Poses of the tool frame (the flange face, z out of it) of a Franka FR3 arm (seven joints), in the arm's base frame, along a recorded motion.
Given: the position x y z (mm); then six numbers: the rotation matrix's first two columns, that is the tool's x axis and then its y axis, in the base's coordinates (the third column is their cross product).
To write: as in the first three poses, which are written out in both.
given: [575, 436, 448, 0.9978, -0.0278, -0.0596, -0.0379, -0.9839, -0.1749]
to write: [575, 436, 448, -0.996, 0.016, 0.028, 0.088]
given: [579, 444, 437, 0.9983, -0.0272, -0.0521, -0.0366, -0.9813, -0.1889]
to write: [579, 444, 437, -0.995, 0.016, 0.025, 0.095]
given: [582, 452, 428, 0.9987, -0.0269, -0.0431, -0.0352, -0.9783, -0.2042]
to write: [582, 452, 428, -0.994, 0.016, 0.020, 0.103]
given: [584, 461, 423, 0.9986, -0.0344, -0.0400, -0.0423, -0.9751, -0.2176]
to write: [584, 461, 423, -0.994, 0.019, 0.018, 0.110]
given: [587, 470, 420, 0.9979, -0.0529, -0.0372, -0.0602, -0.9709, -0.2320]
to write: [587, 470, 420, -0.993, 0.028, 0.015, 0.117]
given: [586, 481, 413, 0.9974, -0.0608, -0.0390, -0.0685, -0.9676, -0.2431]
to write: [586, 481, 413, -0.992, 0.033, 0.016, 0.123]
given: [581, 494, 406, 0.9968, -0.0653, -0.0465, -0.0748, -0.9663, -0.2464]
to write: [581, 494, 406, -0.991, 0.035, 0.019, 0.125]
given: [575, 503, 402, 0.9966, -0.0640, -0.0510, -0.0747, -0.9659, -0.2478]
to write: [575, 503, 402, -0.991, 0.035, 0.021, 0.126]
